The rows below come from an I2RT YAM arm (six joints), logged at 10 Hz.
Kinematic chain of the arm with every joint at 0, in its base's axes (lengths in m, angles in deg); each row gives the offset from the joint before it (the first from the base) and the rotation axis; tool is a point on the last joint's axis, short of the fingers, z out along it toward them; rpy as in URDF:
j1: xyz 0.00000 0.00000 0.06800 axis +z
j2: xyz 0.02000 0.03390 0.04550 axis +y
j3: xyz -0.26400 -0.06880 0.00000 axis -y
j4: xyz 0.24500 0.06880 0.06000 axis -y
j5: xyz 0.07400 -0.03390 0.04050 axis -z
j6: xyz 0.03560 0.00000 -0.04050 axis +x
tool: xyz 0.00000 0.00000 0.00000 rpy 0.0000 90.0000 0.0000
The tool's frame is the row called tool.
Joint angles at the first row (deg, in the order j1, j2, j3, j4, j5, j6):
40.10, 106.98, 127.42, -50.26, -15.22, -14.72
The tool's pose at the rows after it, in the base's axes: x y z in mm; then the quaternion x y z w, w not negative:
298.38 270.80 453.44 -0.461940 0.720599 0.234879 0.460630
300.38 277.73 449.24 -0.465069 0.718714 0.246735 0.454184
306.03 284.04 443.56 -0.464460 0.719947 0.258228 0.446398
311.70 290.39 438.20 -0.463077 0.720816 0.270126 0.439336
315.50 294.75 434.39 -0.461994 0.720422 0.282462 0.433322
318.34 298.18 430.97 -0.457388 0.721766 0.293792 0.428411
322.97 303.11 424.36 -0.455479 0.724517 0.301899 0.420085
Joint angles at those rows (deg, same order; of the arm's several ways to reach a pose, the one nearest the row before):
40.77, 107.37, 127.46, -49.14, -16.67, -14.70
41.23, 108.51, 127.96, -48.73, -17.78, -14.11
41.28, 110.19, 128.94, -48.42, -18.98, -13.28
41.32, 111.94, 130.10, -48.07, -20.18, -12.36
41.32, 113.10, 130.78, -47.66, -21.50, -11.51
41.34, 113.82, 130.87, -46.92, -22.44, -10.28
41.36, 115.11, 131.26, -46.55, -23.27, -9.50

